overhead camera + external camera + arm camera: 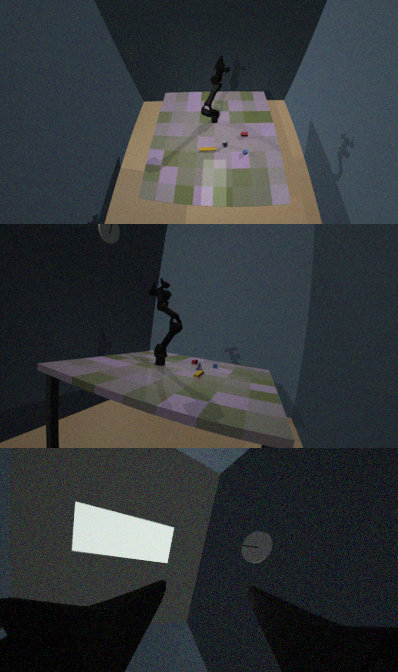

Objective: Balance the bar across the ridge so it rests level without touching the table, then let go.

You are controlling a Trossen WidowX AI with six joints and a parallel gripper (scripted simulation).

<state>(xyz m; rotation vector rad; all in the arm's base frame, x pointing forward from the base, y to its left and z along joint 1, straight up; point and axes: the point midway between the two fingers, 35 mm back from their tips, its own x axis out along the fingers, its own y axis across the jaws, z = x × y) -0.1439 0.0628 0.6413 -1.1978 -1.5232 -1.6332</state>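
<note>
Now: the yellow bar 660 mm below my gripper tip, 500 mm ahead of it and 130 mm to the right of it. Round my gripper tip: blue block: 660 mm below, 530 mm ahead, 220 mm to the left; red block: 660 mm below, 340 mm ahead, 230 mm to the left.
</note>
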